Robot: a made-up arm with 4 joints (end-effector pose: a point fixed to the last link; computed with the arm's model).
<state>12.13 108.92 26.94 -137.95</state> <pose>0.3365 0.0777 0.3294 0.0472 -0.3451 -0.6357 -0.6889</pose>
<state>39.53 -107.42 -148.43 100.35</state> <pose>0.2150 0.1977 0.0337 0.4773 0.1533 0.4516 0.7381</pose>
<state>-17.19 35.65 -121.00 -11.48</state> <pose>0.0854 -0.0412 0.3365 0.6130 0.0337 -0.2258 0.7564</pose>
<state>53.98 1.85 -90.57 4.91</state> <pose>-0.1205 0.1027 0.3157 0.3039 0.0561 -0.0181 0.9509</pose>
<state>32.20 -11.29 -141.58 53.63</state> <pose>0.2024 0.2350 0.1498 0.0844 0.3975 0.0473 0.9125</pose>
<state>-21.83 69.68 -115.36 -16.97</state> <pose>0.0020 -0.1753 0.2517 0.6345 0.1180 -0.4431 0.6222</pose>
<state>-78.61 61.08 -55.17 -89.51</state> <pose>0.1769 -0.0883 0.5306 0.9279 0.2648 0.2619 0.0162</pose>
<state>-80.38 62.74 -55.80 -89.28</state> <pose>0.1584 -0.0939 0.5321 0.9330 0.2659 0.2425 0.0072</pose>
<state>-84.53 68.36 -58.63 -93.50</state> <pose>0.1186 -0.1023 0.5334 0.9406 0.2567 0.2220 0.0023</pose>
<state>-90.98 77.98 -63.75 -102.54</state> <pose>0.0597 -0.1014 0.5292 0.9516 0.2288 0.2052 -0.0071</pose>
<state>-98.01 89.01 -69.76 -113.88</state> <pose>0.0031 -0.0819 0.5146 0.9614 0.1866 0.1994 -0.0324</pose>
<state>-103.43 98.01 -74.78 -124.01</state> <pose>-0.0303 -0.0562 0.4950 0.9647 0.1488 0.2070 -0.0658</pose>
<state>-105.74 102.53 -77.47 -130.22</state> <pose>-0.0383 -0.0422 0.4823 0.9627 0.1294 0.2222 -0.0841</pose>
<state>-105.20 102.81 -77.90 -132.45</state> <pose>-0.0302 -0.0426 0.4807 0.9594 0.1262 0.2398 -0.0787</pose>
